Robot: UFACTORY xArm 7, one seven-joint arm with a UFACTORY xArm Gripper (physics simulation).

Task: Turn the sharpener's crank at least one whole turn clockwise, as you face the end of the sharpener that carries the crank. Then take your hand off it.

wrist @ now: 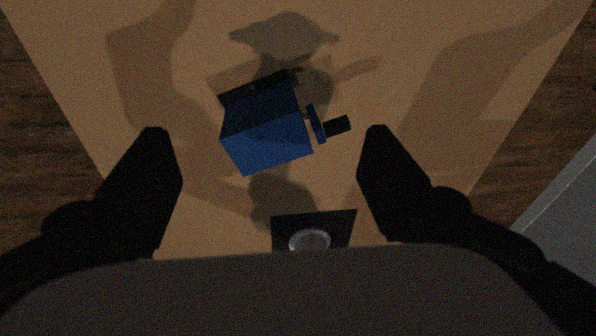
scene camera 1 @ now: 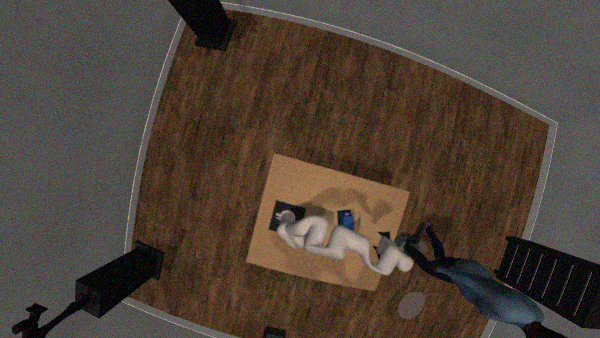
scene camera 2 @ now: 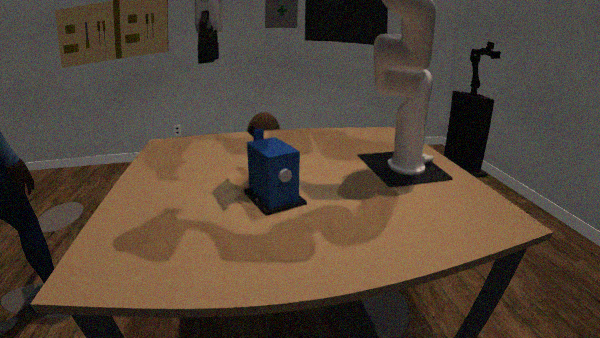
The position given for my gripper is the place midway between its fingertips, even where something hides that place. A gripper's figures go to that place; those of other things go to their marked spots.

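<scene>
My gripper (wrist: 272,153) is 11 cm from the lens; a sharpener (wrist: 263,127) is 34 cm from the lens.
</scene>
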